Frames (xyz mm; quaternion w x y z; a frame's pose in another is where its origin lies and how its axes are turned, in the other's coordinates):
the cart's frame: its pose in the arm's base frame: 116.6 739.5 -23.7 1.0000 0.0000 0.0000 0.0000
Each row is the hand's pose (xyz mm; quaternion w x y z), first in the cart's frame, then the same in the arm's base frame.
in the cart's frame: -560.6 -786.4 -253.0 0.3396 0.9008 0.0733 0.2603
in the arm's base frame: -444.0 -46.9 -276.7 0.3396 0.9008 0.0733 0.2603
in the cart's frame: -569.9 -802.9 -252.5 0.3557 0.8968 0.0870 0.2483
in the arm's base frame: -453.3 -63.4 -276.2 0.3557 0.8968 0.0870 0.2483
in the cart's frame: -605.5 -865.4 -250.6 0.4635 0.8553 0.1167 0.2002
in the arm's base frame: -488.9 -125.9 -274.3 0.4635 0.8553 0.1167 0.2002
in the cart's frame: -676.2 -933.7 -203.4 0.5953 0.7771 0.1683 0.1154
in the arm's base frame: -559.6 -194.2 -227.1 0.5953 0.7771 0.1683 0.1154
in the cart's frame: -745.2 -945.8 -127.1 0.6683 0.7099 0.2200 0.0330
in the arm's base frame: -628.6 -206.3 -150.8 0.6683 0.7099 0.2200 0.0330
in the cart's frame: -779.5 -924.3 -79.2 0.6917 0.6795 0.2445 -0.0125
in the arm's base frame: -662.9 -184.8 -102.9 0.6917 0.6795 0.2445 -0.0125
